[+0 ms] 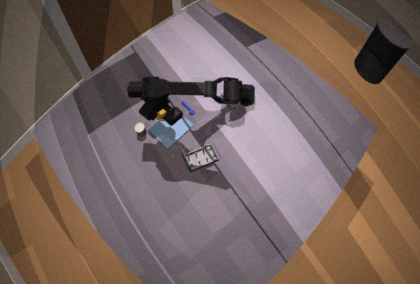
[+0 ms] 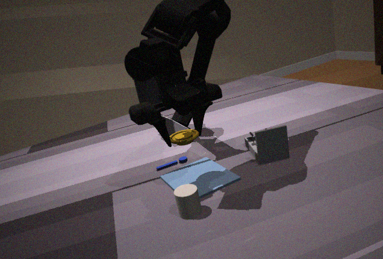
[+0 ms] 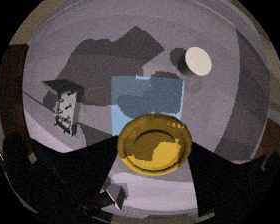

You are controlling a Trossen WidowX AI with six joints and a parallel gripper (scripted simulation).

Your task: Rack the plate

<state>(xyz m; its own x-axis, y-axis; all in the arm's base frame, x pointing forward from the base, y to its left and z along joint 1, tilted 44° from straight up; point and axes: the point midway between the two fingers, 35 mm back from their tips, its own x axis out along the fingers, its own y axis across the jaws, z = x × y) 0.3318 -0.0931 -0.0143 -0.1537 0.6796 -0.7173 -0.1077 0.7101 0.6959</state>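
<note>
Now: gripper tip 2 cm past the grey dish rack, 20 cm to the right of it and 8 cm above it. Round my gripper tip: yellow plate: 1 cm above; light blue mat: 1 cm behind, 1 cm to the left, 10 cm below; cup: 10 cm ahead, 5 cm to the right, 8 cm below.
</note>
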